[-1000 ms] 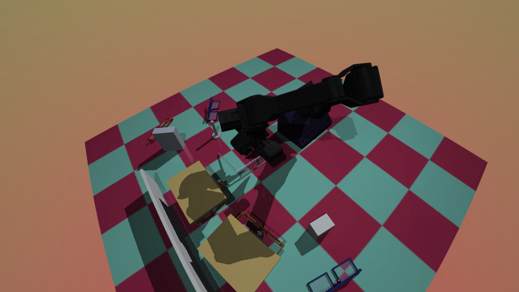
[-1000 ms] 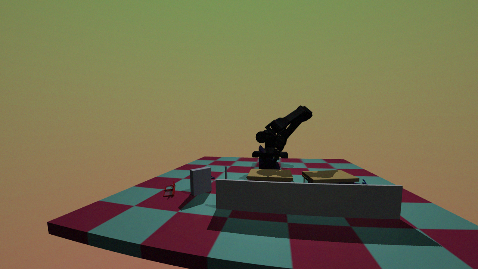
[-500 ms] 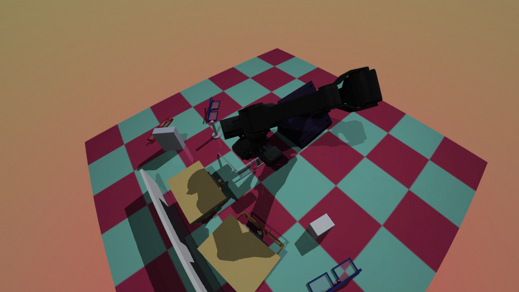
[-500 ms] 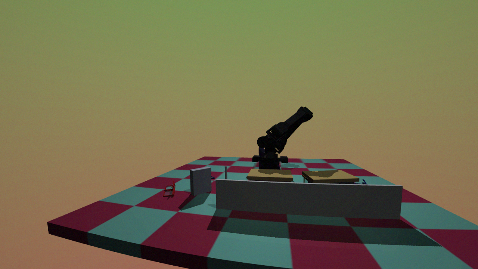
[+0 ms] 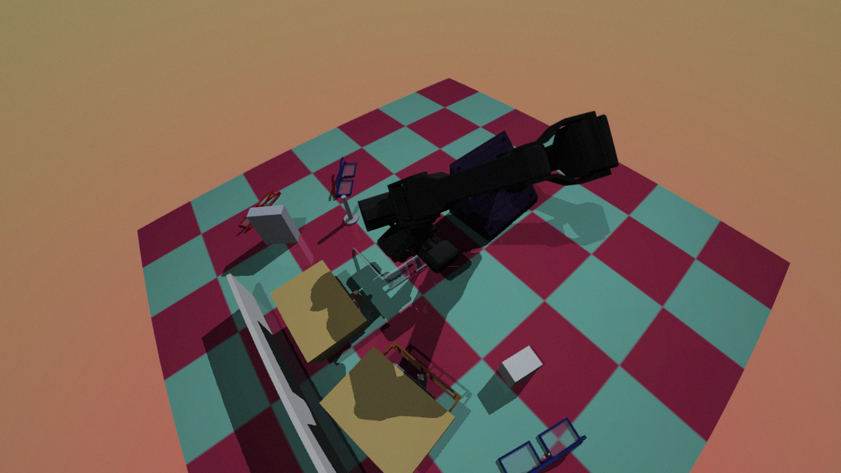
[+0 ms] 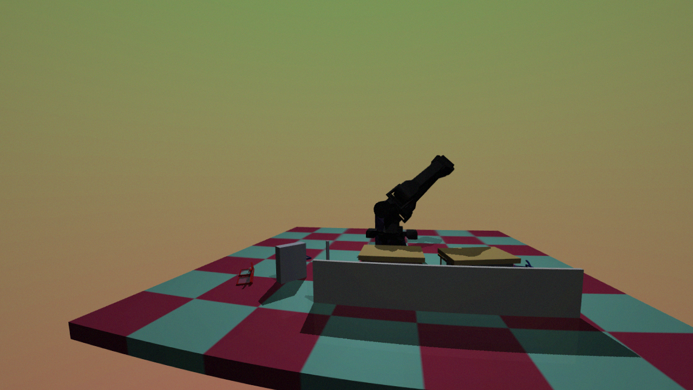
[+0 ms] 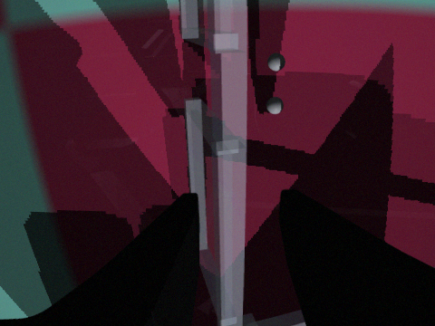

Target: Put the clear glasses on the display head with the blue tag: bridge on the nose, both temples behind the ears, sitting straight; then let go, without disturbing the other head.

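The skin-coloured display head lies 22 cm ahead of my gripper tip and 4 cm above it. From my gripper tip the other things lie so: stand: 5 cm ahead, 23 cm to the right; then long grey wall: 37 cm ahead, 12 cm to the left, 3 cm above; then grey block: 23 cm ahead, 30 cm to the right, 3 cm above.
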